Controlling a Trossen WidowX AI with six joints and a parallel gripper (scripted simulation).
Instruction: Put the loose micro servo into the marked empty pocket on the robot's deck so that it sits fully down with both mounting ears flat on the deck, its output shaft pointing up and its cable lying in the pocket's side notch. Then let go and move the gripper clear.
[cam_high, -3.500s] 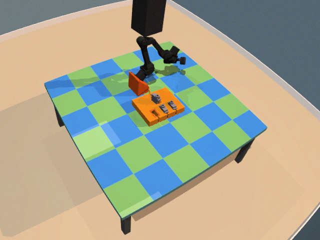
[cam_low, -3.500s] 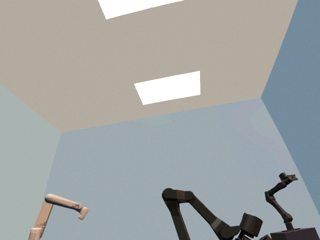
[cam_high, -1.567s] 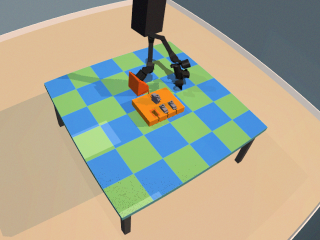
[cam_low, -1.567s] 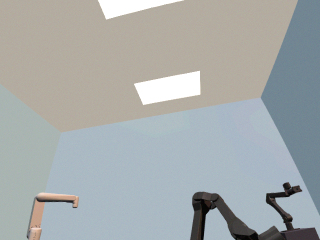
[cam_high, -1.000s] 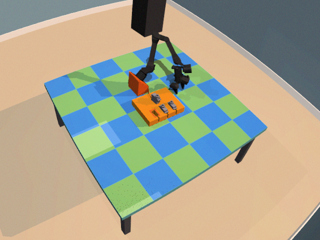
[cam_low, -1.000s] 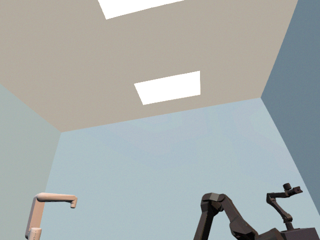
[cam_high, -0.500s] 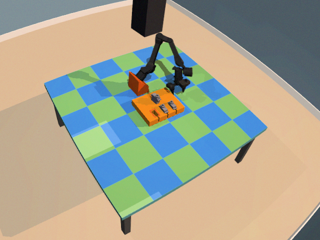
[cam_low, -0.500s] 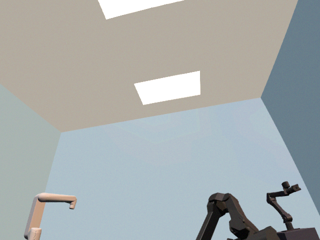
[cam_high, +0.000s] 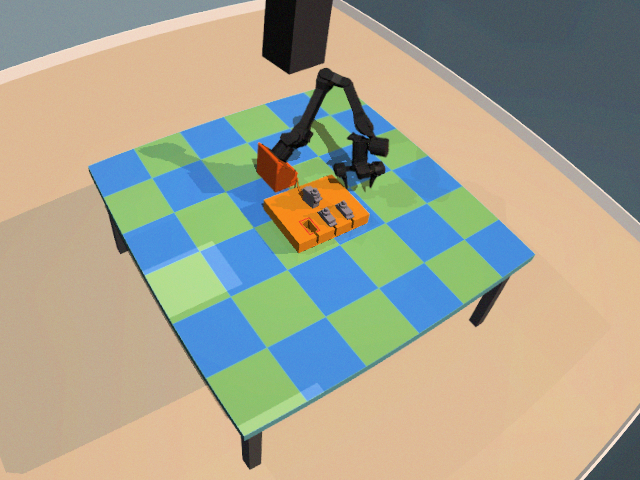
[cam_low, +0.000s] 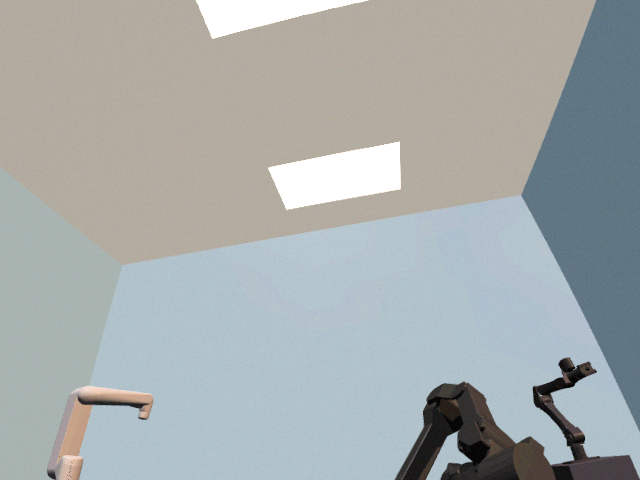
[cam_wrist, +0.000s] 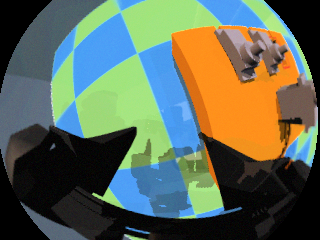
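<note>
My gripper tip is now 190 mm to the left of the orange deck, 60 mm past it and 20 mm above it.
</note>
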